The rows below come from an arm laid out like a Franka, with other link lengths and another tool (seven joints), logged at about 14 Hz.
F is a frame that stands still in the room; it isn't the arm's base.
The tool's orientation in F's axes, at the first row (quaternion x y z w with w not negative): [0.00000, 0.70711, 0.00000, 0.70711]
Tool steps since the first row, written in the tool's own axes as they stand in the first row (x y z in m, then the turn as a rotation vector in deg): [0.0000, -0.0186, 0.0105, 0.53, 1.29, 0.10]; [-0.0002, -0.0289, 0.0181, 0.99, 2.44, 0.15]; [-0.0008, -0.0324, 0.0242, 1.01, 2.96, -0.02]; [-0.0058, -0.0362, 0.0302, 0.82, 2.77, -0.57]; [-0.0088, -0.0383, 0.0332, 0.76, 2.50, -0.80]
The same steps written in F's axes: [0.0105, -0.0186, 0.0000, 0.10, 1.29, -0.53]; [0.0181, -0.0289, 0.0002, 0.15, 2.44, -0.99]; [0.0242, -0.0324, 0.0008, -0.02, 2.96, -1.01]; [0.0302, -0.0362, 0.0058, -0.57, 2.77, -0.82]; [0.0332, -0.0383, 0.0088, -0.80, 2.50, -0.76]
